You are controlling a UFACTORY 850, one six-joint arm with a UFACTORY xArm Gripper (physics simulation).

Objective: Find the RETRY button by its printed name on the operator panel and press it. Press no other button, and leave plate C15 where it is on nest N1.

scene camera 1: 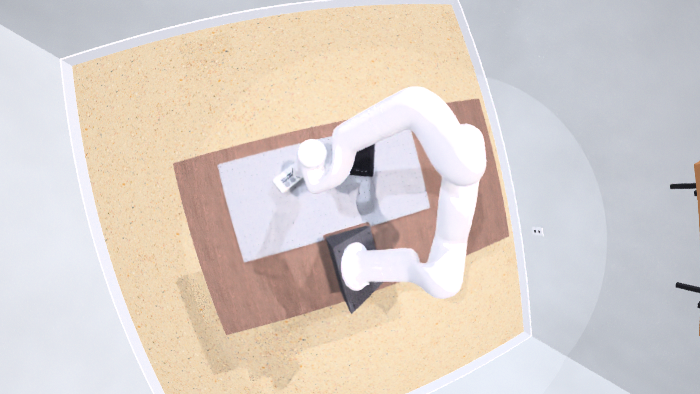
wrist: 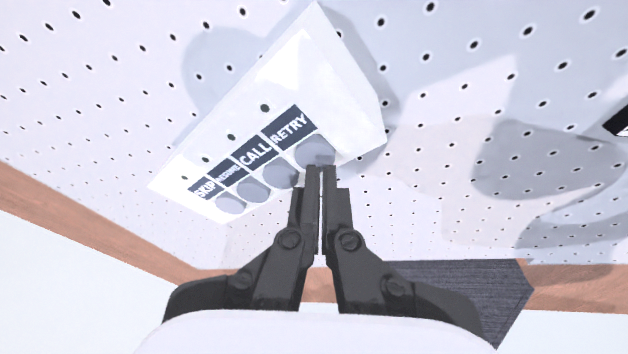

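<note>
The white operator panel stands on the perforated grey board. In the wrist view it has a row of round grey buttons. The RETRY button is at the right end under its dark label, beside the CALL button, the RESUME button and the SKIP button. My gripper is shut and empty. Its tips overlap the lower edge of the RETRY button in the wrist view; whether they touch it I cannot tell. In the scene view the arm hides the gripper. Plate C15 and nest N1 cannot be made out.
The grey board lies on a brown table. A black object is partly hidden beside the arm, right of the panel. The dark base plate carries the arm's base.
</note>
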